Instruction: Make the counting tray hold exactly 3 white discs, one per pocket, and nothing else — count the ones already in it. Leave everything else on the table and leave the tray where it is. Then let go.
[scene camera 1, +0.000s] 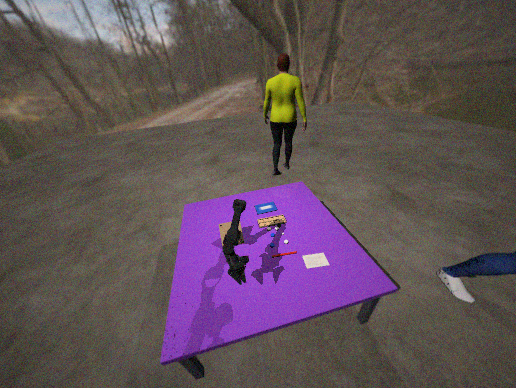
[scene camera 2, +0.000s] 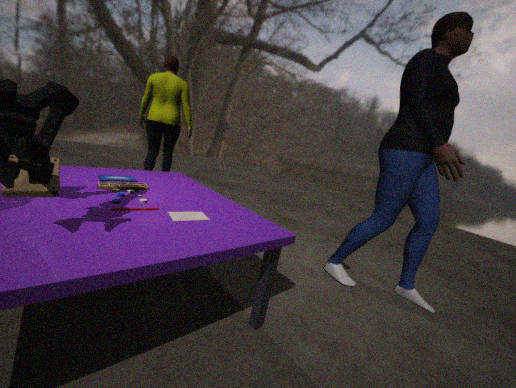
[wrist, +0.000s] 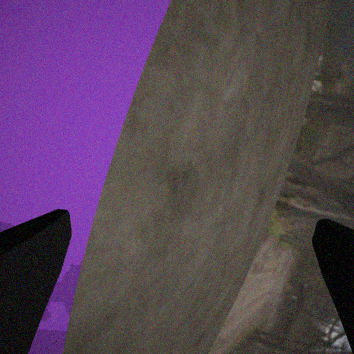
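The wooden counting tray (scene camera 1: 264, 224) (scene camera 2: 111, 186) stands toward the back of the purple table; its pocket contents are too small and shadowed to count. A white disc (scene camera 1: 286, 241) (scene camera 2: 143, 201) lies on the table in front of the tray, and small pale discs (scene camera 1: 276, 228) lie near its front edge. Two blue discs (scene camera 1: 272, 245) (scene camera 1: 273, 235) lie left of the nearer white one. My gripper (scene camera 1: 239, 280) (wrist: 196, 229) is open and empty, in the air over the table, away from tray and discs. In the wrist view the tray and discs do not show.
A red stick (scene camera 1: 284, 254) (scene camera 2: 142, 209) lies in front of the discs. A cream square (scene camera 1: 316, 260) (scene camera 2: 188, 216) lies right of it. A blue item with a pale centre (scene camera 1: 259, 210) (scene camera 2: 117, 178) lies behind the tray. A tan board (scene camera 1: 224, 230) is by the arm's base. Two people are beyond the table.
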